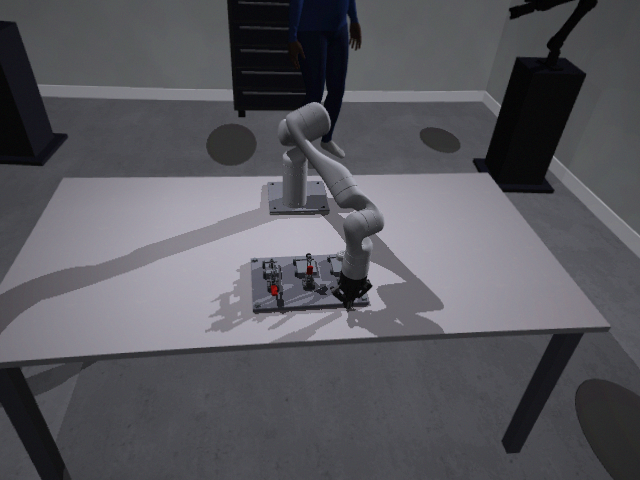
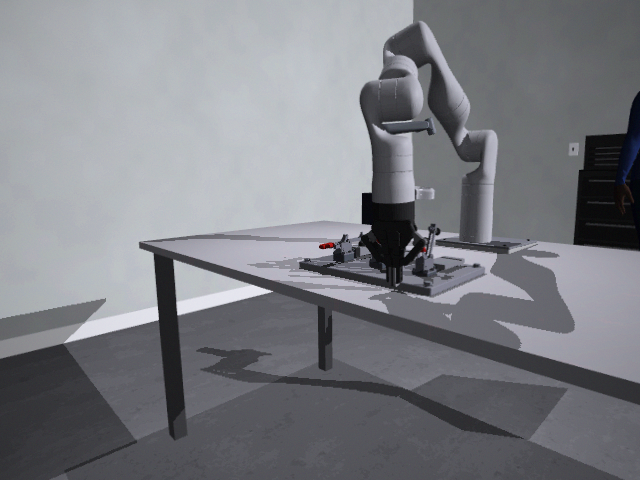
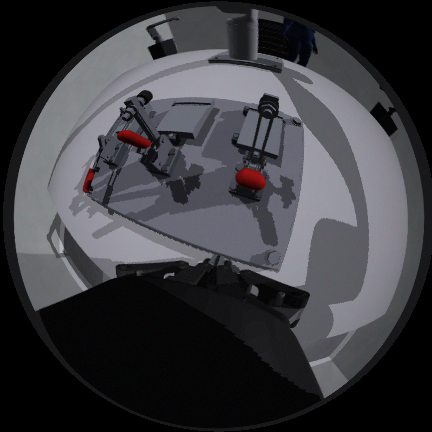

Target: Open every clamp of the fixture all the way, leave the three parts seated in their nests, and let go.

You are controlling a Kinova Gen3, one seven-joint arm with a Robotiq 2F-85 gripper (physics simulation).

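Seen in the pictures: gripper, fingertip midpoint: [image 1: 347,307] [image 2: 394,285] [image 3: 217,263]; arm's base, link origin: [image 1: 294,201] [image 2: 474,240] [image 3: 242,56].
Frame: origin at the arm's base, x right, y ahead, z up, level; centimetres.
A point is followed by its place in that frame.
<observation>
The fixture plate [image 1: 293,300] {x -0.8, y 54.0, z -0.1 cm} [image 3: 225,215] {x -15.6, y 50.5, z -0.1 cm} carries three red-handled clamps. The left clamp's handle [image 1: 274,290] {x 4.8, y 54.7, z 4.5 cm} [image 2: 326,245] {x 4.1, y 55.1, z 4.3 cm} [image 3: 89,180] {x 4.0, y 54.3, z 4.2 cm} lies low toward the front, its arm low over the left part, which is mostly hidden. The middle clamp's handle [image 1: 310,269] {x -5.6, y 48.8, z 7.9 cm} [image 3: 134,139] {x -6.3, y 48.4, z 7.5 cm} stands up, its arm raised off the middle part [image 1: 306,267] {x -4.6, y 41.1, z 2.0 cm} [image 3: 182,121] {x -5.5, y 41.6, z 2.0 cm}. The right clamp's handle [image 3: 250,178] {x -16.6, y 48.9, z 8.2 cm} is up, its arm [image 2: 432,242] {x 9.1, y 7.2, z -0.8 cm} steeply raised; the right part [image 3: 260,138] {x -15.7, y 40.5, z 1.5 cm} sits in its nest. My gripper [image 1: 349,304] {x -17.0, y 55.8, z -0.5 cm} [image 2: 394,279] {x -17.0, y 55.8, z -0.5 cm} [image 3: 217,263] {x -17.0, y 55.8, z -0.5 cm} is shut and empty, low at the plate's front right edge.
The white table [image 1: 155,310] {x 38.9, y 57.7, z -1.6 cm} [image 2: 232,253] {x 38.8, y 61.8, z -1.6 cm} carries the fixture, and its front edge runs close in front of my gripper. The arm's base plate [image 1: 273,204] {x 8.0, y 2.3, z 0.0 cm} [image 3: 220,61] {x 4.9, y 6.9, z -1.0 cm} is behind the fixture. A person [image 1: 325,56] and a drawer cabinet [image 1: 261,62] stand behind the table.
</observation>
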